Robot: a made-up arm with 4 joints.
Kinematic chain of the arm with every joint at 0, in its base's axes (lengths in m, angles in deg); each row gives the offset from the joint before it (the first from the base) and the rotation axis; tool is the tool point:
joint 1: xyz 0 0 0.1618 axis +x
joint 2: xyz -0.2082 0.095 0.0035 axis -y
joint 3: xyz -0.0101 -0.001 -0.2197 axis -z
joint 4: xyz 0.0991 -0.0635 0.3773 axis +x
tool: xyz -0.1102 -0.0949 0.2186
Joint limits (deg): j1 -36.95..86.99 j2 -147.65..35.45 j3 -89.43..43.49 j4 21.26..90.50
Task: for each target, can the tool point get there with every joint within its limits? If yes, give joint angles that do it. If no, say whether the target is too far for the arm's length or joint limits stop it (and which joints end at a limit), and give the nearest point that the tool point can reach.
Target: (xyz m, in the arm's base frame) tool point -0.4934 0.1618 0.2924
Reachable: no: joint limits stop it (at a limit: joint 1, joint 2, joint 3, joint 4) | nearest point -0.4046 0.1968 0.2317 | short by 0.113 m
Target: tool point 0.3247 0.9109 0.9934
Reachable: no: too far | nearest point -0.0481 0.2755 0.4133 | short by 0.938 m
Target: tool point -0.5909 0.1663 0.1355
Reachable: no: joint limits stop it (at a limit: joint 2, joint 4) | nearest point -0.4040 0.2021 0.1298 | short by 0.190 m
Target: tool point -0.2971 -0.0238 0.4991
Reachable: yes | joints -18.87 -12.58 30.13 35.29
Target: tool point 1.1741 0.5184 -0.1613
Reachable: no: too far | nearest point 0.1602 0.1356 0.0773 | short by 1.110 m
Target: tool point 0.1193 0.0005 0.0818
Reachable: yes | joints 39.09 -54.82 -62.50 48.93
